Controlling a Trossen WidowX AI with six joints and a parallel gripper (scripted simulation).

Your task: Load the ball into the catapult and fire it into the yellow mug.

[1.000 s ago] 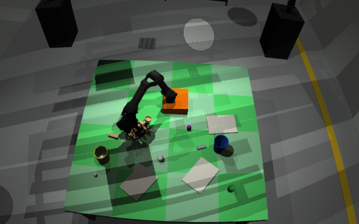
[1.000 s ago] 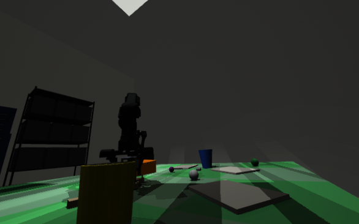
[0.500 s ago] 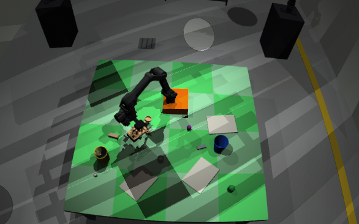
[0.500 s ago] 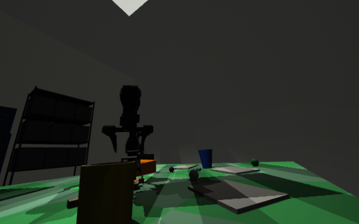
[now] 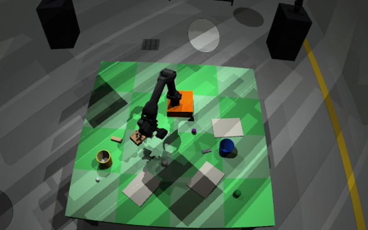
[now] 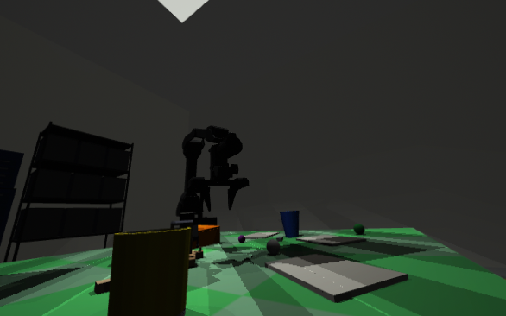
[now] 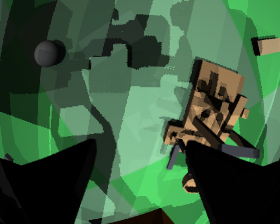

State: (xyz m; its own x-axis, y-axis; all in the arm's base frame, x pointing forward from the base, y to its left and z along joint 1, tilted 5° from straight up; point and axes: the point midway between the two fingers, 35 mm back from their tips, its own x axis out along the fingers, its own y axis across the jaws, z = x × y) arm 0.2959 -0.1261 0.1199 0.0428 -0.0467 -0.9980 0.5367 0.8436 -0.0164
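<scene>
Right now the purple ball is 260 mm to the left of my gripper tip, 120 mm below it and 100 mm behind it. Also, from my gripper tip: small wooden block: 260 mm to the right, 120 mm below, 30 mm behind; then wooden catapult: 90 mm behind, 80 mm below, 50 mm to the right; then yellow mug: 310 mm to the right, 150 mm ahead, 100 mm below.
</scene>
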